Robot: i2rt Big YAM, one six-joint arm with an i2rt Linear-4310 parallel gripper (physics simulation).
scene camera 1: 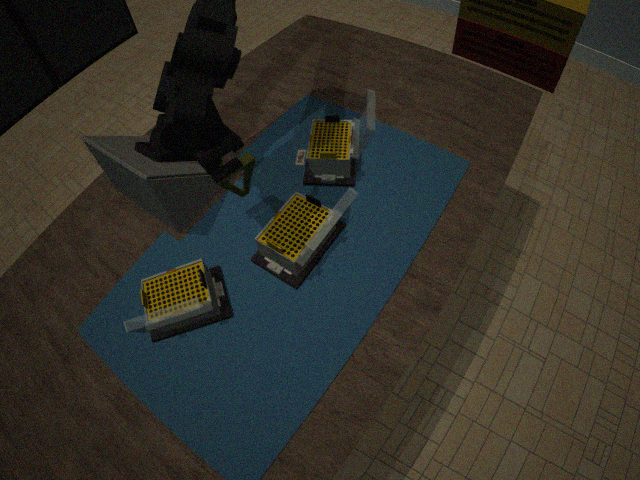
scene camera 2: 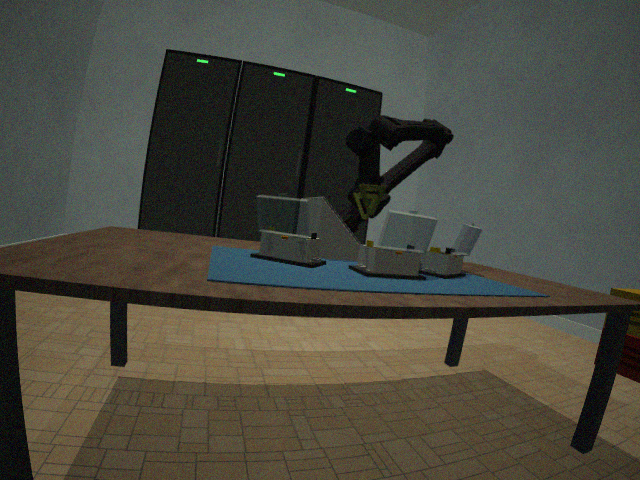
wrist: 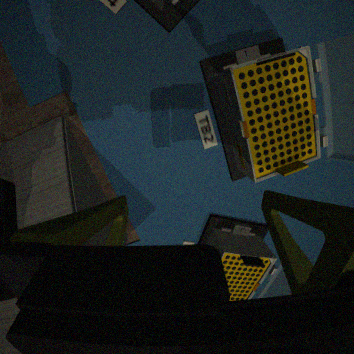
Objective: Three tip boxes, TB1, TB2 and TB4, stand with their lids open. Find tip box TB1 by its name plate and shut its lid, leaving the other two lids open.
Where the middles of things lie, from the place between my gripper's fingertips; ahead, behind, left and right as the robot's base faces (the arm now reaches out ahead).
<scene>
The tip box TB1 [scene camera 1: 189,282] lies 200 mm to the right of my hand, 60 mm below it and 10 mm ahead of it. Also, from my hand: tip box TB4 [scene camera 1: 330,140] (220 mm to the left, 60 mm below, 50 mm ahead); tip box TB2 [scene camera 1: 288,233] (110 mm ahead, 60 mm below, 10 mm to the left).
</scene>
